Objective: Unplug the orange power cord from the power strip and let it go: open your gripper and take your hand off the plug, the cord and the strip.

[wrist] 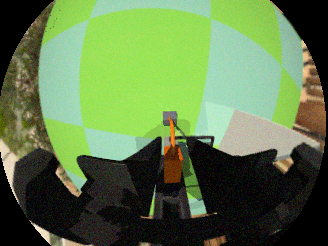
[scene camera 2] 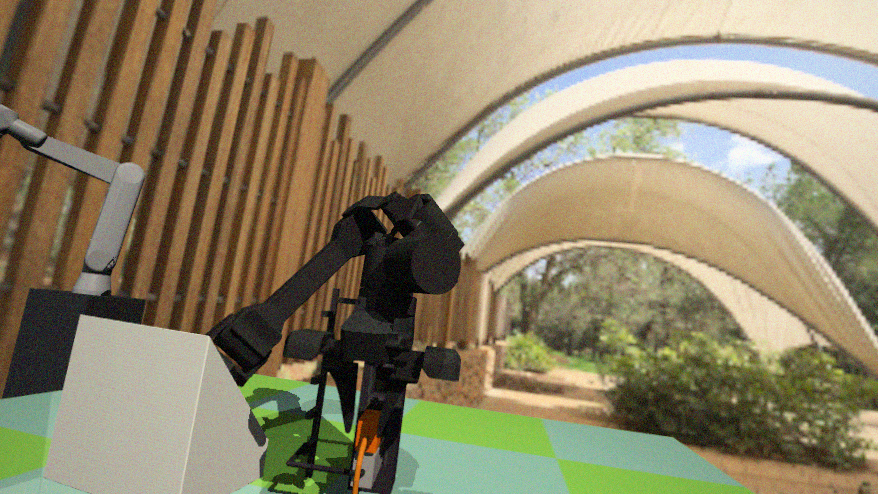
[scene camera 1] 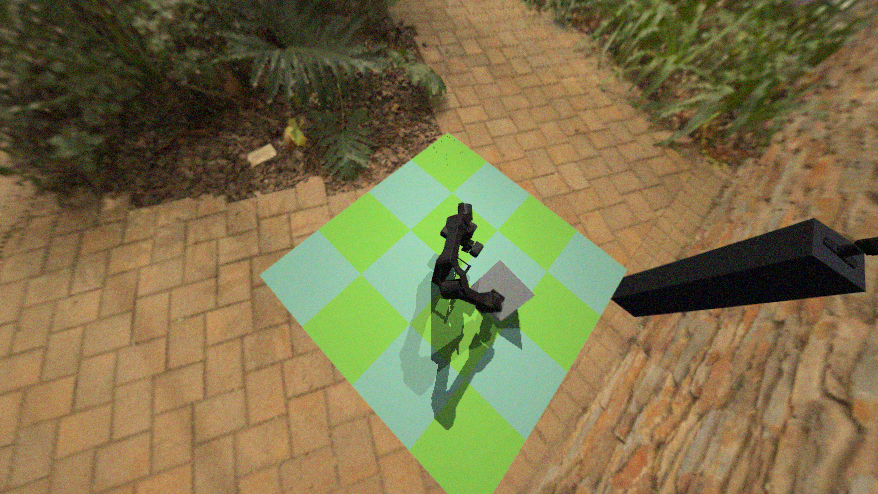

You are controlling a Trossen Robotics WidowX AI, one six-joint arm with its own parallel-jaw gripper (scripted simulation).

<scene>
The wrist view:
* my gripper: 174,139
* orange plug: 173,163
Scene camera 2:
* my gripper: 363,434
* orange plug: 368,422
</scene>
